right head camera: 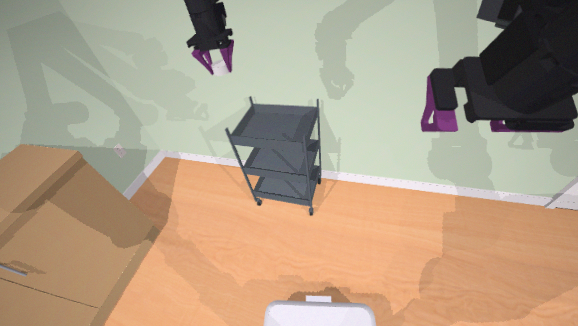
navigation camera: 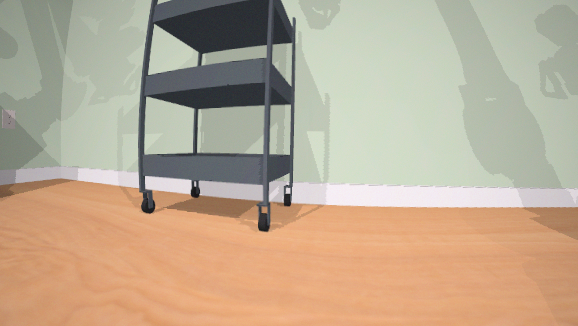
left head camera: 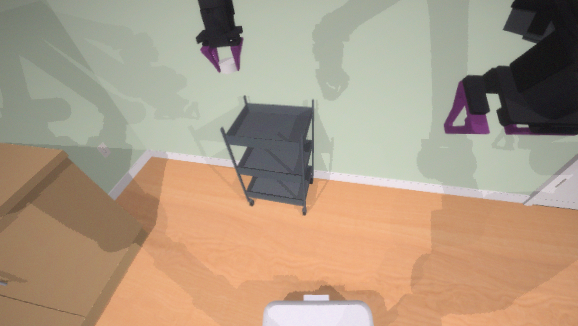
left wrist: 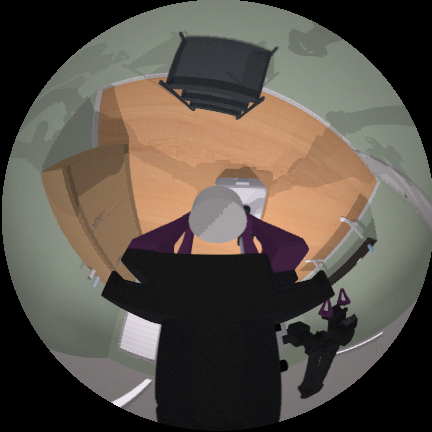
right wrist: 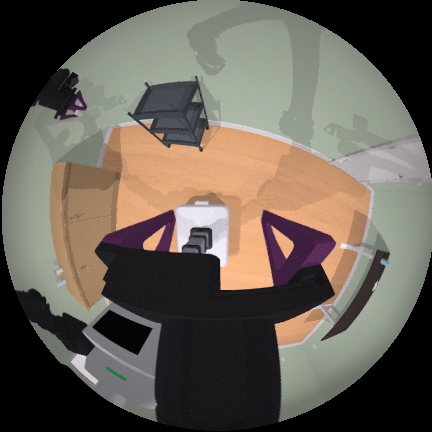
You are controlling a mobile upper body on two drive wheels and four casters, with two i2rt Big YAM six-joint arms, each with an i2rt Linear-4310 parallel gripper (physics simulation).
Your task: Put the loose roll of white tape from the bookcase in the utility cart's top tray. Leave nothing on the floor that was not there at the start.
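Places are measured from the left arm's base along level axes (x back, y right, z up), in centimetres.
Pixels of known places: left gripper, fingertip midpoint: (right head camera: 222, 72) (left head camera: 229, 70) (left wrist: 217, 215) (right wrist: 82, 111); right gripper, fingertip midpoint: (right head camera: 457, 127) (left head camera: 475, 129) (left wrist: 334, 291) (right wrist: 217, 214); right arm's base, link origin: (left wrist: 301, 335).
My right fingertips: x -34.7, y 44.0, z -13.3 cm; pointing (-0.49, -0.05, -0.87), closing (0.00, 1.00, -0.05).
Note:
Ahead of a thing's pixels: the offset from my right fingertips to its top centre. "spot": to the spot under its first point. Level surfaces: height alone.
The white tape roll @(dx -33.4, dy -44.3, dz -1.2 cm) (left head camera: 228, 65) (right head camera: 220, 67) (left wrist: 218, 207) is held between the purple fingers of my left gripper (left head camera: 229, 69) (right head camera: 221, 71) (left wrist: 217, 215), which is shut on it. In both head views they appear above and left of the dark grey utility cart (left head camera: 265, 141) (right head camera: 270, 142) (navigation camera: 205, 77). The cart's top tray @(dz -61.4 cm) (left head camera: 272, 122) (right head camera: 277, 122) (left wrist: 220, 60) (right wrist: 167, 97) shows no object in it. My right gripper (left head camera: 497, 131) (right head camera: 475, 129) (right wrist: 217, 214) is open and empty, to the right of the cart in the head views. The bookcase does not show.
A tan cabinet @(spot: dx -9.0, dy -148.2, dz -74.9 cm) (left head camera: 65, 250) (right head camera: 75, 255) (left wrist: 100, 195) (right wrist: 90, 197) stands at the left. The green wall is close behind the cart. My white base (left head camera: 318, 315) (right head camera: 320, 316) is at the bottom of the head views. A dark board on white legs (right wrist: 360, 295) is at the right.

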